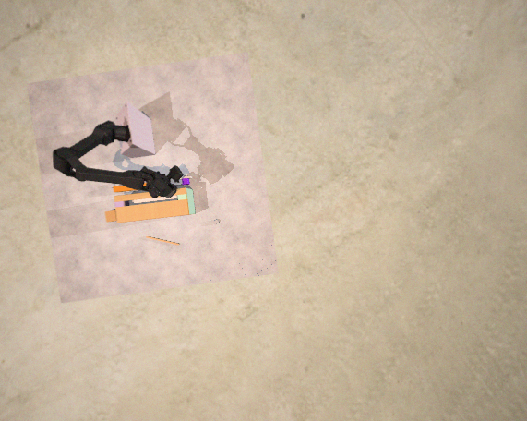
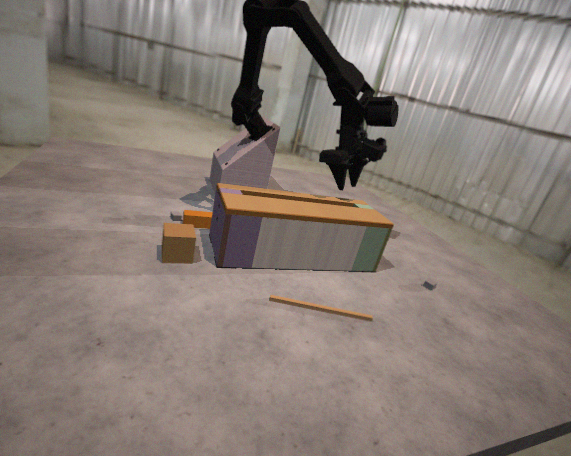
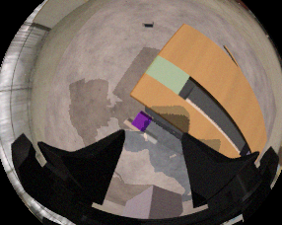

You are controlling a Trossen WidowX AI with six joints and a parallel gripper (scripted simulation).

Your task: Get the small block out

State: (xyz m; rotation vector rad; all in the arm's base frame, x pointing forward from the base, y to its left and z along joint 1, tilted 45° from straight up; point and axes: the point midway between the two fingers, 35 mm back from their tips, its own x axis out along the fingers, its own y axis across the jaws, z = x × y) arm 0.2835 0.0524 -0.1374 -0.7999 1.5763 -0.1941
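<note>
The purple block lies 30 mm behind my gripper tip, 20 mm to the left of it and 140 mm below it. The rest, counted from my gripper tip: clear-fronted box (30 mm ahead, 150 mm to the right, 90 mm below); orange bar (70 mm behind, 280 mm to the right, 140 mm below); thin orange stick (270 mm ahead, 200 mm to the right, 150 mm below).
</note>
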